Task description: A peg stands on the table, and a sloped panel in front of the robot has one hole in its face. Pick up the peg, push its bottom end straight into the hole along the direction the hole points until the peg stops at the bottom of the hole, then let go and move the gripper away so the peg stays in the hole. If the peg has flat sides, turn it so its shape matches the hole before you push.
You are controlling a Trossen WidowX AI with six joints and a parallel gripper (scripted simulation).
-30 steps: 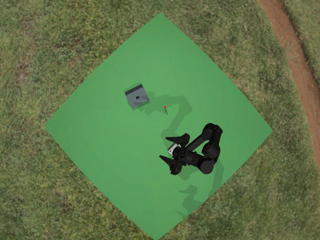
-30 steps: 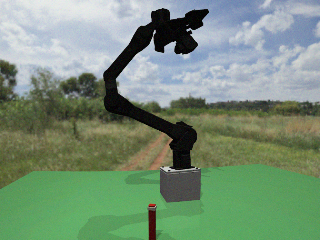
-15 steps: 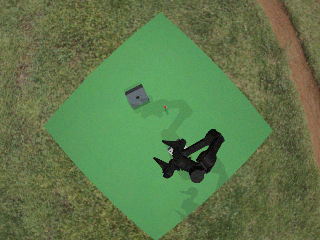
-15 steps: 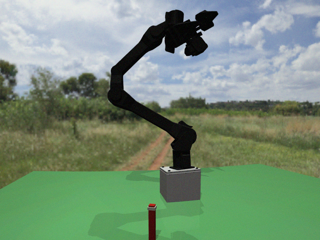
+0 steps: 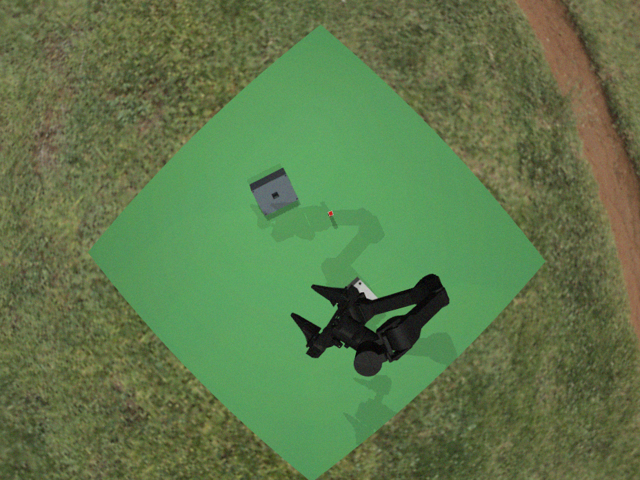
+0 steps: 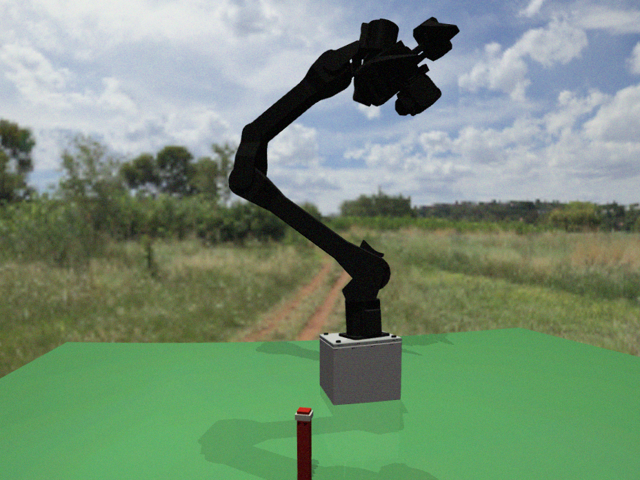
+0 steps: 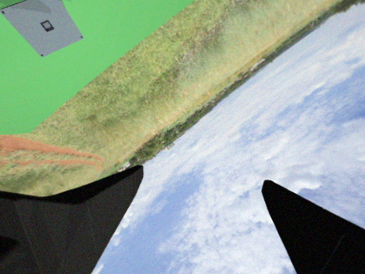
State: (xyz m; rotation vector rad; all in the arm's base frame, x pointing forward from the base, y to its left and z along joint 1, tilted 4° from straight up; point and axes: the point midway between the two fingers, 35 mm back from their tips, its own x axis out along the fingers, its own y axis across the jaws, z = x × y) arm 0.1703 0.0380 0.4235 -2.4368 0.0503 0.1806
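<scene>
The red square peg is 470 mm below my gripper tip, 220 mm to the right of it and 60 mm ahead of it. Also, from my gripper tip: panel 490 mm below, 270 mm ahead, 180 mm to the right.
</scene>
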